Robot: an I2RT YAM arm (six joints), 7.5 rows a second.
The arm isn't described. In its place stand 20 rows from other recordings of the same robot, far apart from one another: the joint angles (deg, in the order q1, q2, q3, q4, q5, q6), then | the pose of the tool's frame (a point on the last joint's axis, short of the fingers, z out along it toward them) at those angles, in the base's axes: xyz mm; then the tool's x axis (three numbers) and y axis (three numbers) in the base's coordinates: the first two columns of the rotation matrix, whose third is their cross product.
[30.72 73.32 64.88 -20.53 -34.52 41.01] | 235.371 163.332 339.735 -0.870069 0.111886 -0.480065 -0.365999 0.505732 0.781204
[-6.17 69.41 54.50 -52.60 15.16 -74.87] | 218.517 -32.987 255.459 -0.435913 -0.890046 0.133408 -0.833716 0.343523 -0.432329
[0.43 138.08 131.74 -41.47 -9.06 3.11] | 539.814 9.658 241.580 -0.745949 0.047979 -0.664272 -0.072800 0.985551 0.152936
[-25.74 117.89 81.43 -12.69 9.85 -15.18] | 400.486 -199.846 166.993 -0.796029 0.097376 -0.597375 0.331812 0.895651 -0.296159
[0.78 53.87 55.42 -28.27 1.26 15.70] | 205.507 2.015 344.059 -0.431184 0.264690 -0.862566 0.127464 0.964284 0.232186
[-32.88 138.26 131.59 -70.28 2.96 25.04] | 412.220 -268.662 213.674 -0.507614 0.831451 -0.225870 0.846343 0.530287 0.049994
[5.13 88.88 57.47 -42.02 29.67 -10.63] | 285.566 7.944 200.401 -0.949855 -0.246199 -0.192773 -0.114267 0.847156 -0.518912
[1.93 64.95 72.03 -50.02 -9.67 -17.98] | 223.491 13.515 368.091 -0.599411 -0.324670 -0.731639 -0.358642 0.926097 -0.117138
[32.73 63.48 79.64 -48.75 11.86 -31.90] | 182.669 108.709 416.917 -0.182033 -0.731763 -0.656801 -0.564994 0.624524 -0.539214
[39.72 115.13 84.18 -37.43 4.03 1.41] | 319.604 262.277 176.162 -0.730042 -0.574612 -0.369945 -0.599757 0.798203 -0.056248
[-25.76 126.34 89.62 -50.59 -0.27 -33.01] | 372.788 -179.706 118.286 -0.991062 -0.126647 -0.041921 -0.125829 0.991816 -0.021621
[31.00 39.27 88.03 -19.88 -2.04 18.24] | 23.310 15.485 557.311 0.223724 0.499349 -0.837017 -0.643803 0.720476 0.257743
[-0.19 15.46 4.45 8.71 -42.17 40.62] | 117.883 23.509 191.952 -0.465571 0.484068 -0.740892 -0.481165 0.564169 0.670965
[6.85 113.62 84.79 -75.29 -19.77 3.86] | 339.232 52.880 185.552 -0.962721 -0.051843 0.265482 0.034574 0.949827 0.310859
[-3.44 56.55 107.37 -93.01 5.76 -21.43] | 63.493 -7.396 488.109 -0.672966 -0.323723 -0.665072 -0.120266 0.935066 -0.333449
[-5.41 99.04 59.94 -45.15 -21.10 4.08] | 300.065 -15.544 159.596 -0.984323 0.159895 -0.074450 0.122398 0.923161 0.364406
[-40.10 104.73 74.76 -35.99 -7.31 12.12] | 288.898 -237.353 198.585 -0.557186 0.741448 -0.373896 0.732555 0.650926 0.199143
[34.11 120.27 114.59 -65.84 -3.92 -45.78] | 360.889 247.372 273.095 -0.133845 -0.954208 -0.267530 -0.965473 0.186437 -0.181945
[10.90 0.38 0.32 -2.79 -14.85 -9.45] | 105.645 29.636 169.605 0.023117 -0.157167 -0.987301 -0.436259 0.886991 -0.151414
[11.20 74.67 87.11 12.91 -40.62 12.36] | 258.217 74.756 522.728 0.255160 0.216153 -0.942428 -0.797684 0.597900 -0.078838
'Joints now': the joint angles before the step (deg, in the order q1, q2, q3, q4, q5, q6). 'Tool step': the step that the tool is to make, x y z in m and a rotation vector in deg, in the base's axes. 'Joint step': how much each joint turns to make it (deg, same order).
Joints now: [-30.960, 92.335, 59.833, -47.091, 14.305, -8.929]
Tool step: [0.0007, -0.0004, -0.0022, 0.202, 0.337, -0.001]
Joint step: [0.003, 0.482, 0.009, 0.079, 0.001, 0.005]
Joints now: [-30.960, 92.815, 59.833, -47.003, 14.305, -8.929]
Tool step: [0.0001, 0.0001, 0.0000, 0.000, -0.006, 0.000]
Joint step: [0.027, 0.007, 0.008, -0.002, 0.002, 0.028]
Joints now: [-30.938, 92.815, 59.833, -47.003, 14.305, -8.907]
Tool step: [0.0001, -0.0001, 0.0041, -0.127, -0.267, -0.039]
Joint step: [-0.009, -0.375, 0.567, -0.657, -0.023, 0.035]
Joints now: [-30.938, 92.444, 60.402, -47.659, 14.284, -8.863]
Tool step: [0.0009, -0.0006, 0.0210, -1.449, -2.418, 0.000]
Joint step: [-0.011, -2.122, 2.528, -1.829, -0.003, -0.011]
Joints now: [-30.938, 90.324, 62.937, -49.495, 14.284, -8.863]
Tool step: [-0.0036, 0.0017, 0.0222, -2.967, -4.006, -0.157]
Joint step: [-0.018, -3.689, 0.957, 0.315, 0.504, 0.004]
